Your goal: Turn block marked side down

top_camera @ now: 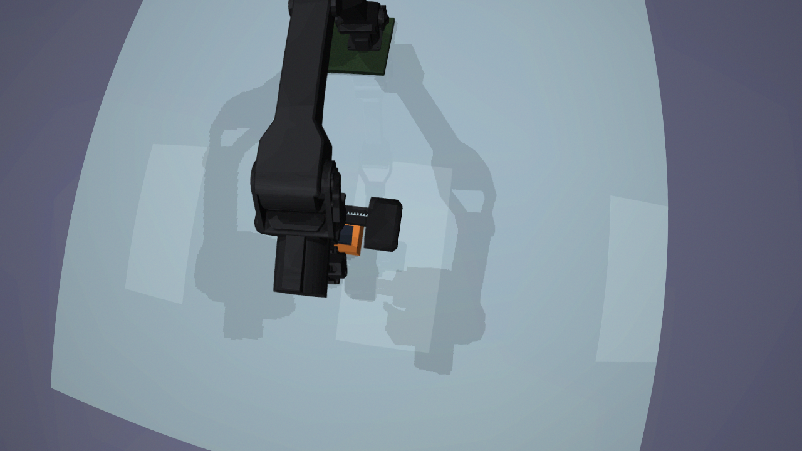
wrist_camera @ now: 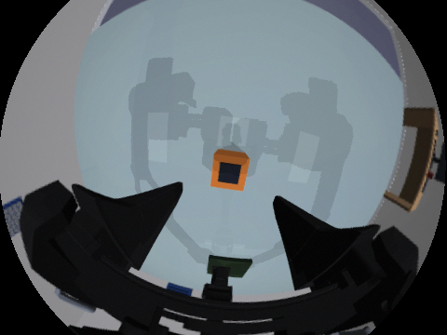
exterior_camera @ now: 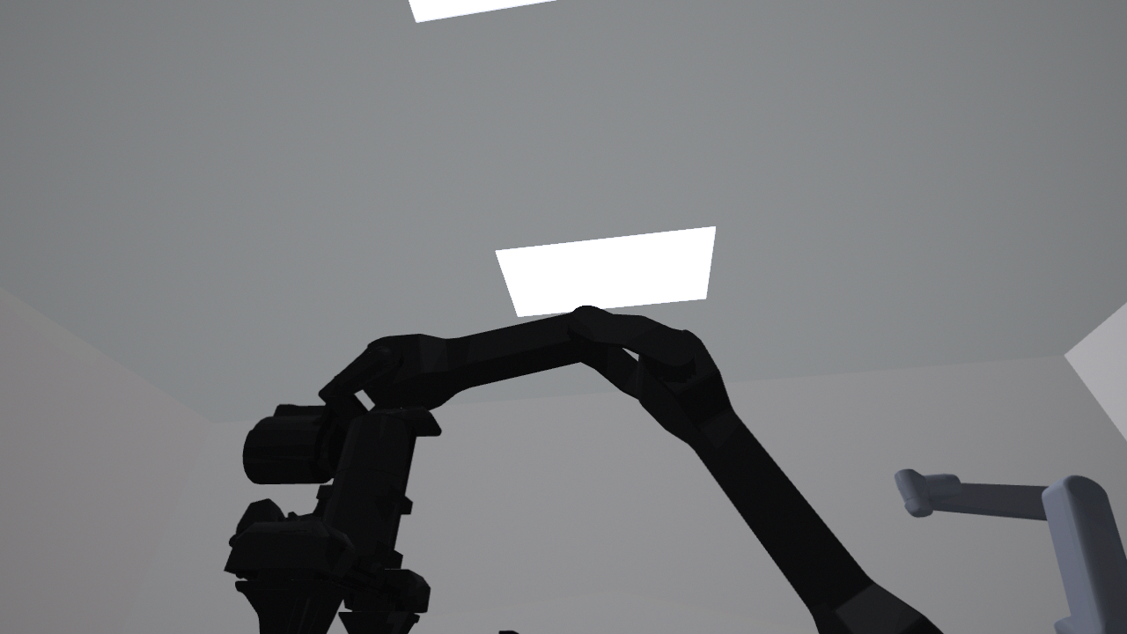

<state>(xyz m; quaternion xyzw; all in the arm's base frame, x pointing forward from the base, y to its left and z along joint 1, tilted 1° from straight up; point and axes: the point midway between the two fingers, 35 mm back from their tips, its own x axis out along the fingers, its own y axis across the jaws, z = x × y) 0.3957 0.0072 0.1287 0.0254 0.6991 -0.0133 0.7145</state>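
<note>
The orange block lies 70 mm below my gripper tip.
</note>
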